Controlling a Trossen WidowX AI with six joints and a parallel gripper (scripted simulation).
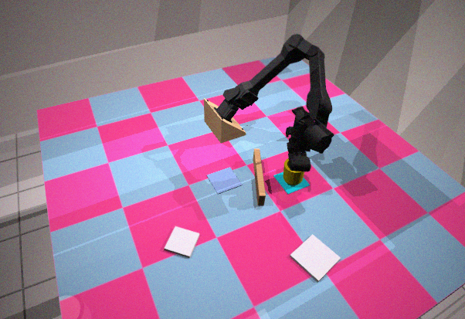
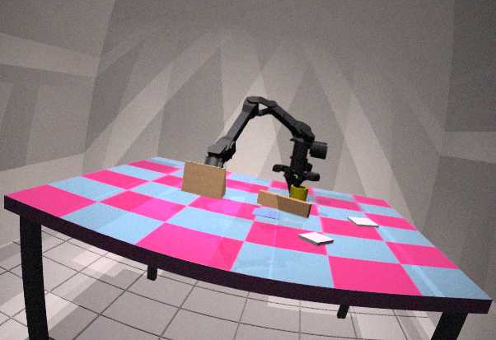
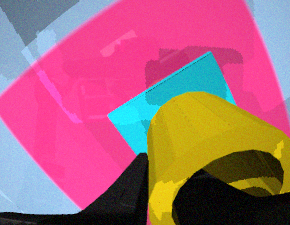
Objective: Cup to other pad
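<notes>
Right now my gripper tip is 2 cm short of the yellow cup and 1 cm to the left of it. Round my gripper tip: blue marble 2 cm ahead, 3 cm to the right, 2 cm below; then red marble 1 cm ahead, 2 cm to the right, 2 cm below; then cyan pad 2 cm ahead, 2 cm to the right, 5 cm below.
</notes>
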